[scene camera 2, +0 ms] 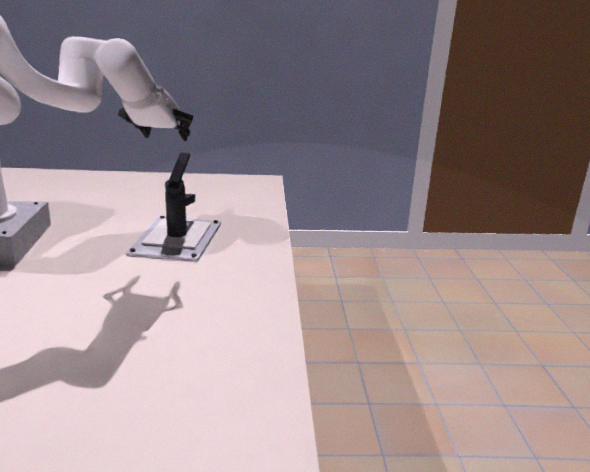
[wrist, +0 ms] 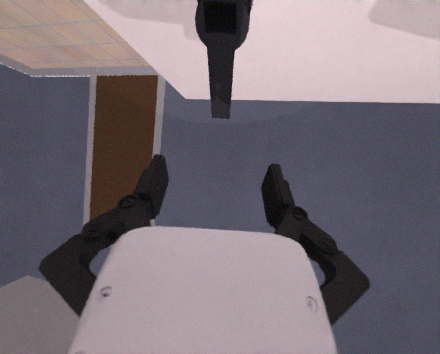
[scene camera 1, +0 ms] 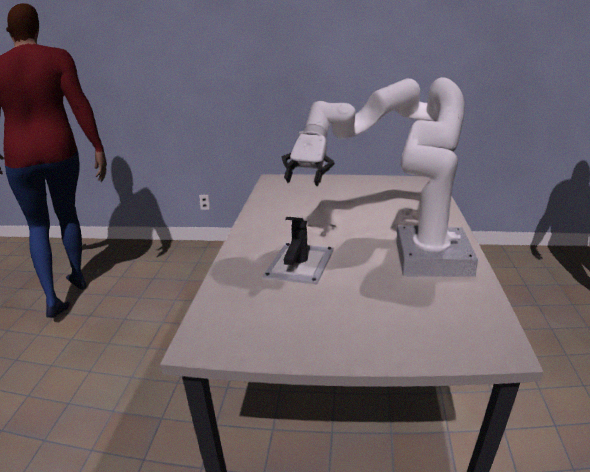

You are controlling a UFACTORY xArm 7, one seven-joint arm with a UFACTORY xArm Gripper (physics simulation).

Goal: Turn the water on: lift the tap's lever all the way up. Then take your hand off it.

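Frame: origin at the arm's base, x right, y ahead, z up, level; metres.
Where they show: gripper, fingertip midpoint: (scene camera 2: 167, 134) (wrist: 216, 171) (scene camera 1: 301, 182); arm's base, origin of the base link: (scene camera 1: 431, 242).
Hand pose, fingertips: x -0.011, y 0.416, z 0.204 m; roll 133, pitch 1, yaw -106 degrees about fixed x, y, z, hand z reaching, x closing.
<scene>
Each offset is from my fingertips to the top centre of the thing. "pt": to the spot under its first point. Level surfaces: height alone.
The black tap @(pt dx -0.061, dy +0.006, dz -0.181 m) (scene camera 1: 299, 245) (scene camera 2: 176, 210) (wrist: 223, 20) stands upright on a grey base plate (scene camera 1: 322, 265) (scene camera 2: 210, 236) on the table. Its lever @(dx -0.052, dy +0.019, dz -0.072 m) (scene camera 2: 180, 167) (wrist: 221, 85) points steeply up and leans outward, toward the spout side, in the scene camera 2 view. My gripper (scene camera 1: 302, 181) (scene camera 2: 166, 136) (wrist: 216, 171) is open and empty. It hangs above the tap, apart from the lever. In the wrist view the lever's tip lies beyond the two fingertips, between their lines. No water shows at the spout.
The table @(dz -0.269 m) (scene camera 1: 350, 340) (scene camera 2: 225, 350) carries the arm's grey base block (scene camera 1: 440, 262) (scene camera 2: 25, 232) beside the tap. A person (scene camera 1: 40, 115) in a red top and blue trousers stands on the floor left of the table. A brown door (scene camera 2: 505, 120) (wrist: 122, 145) is in the wall.
</scene>
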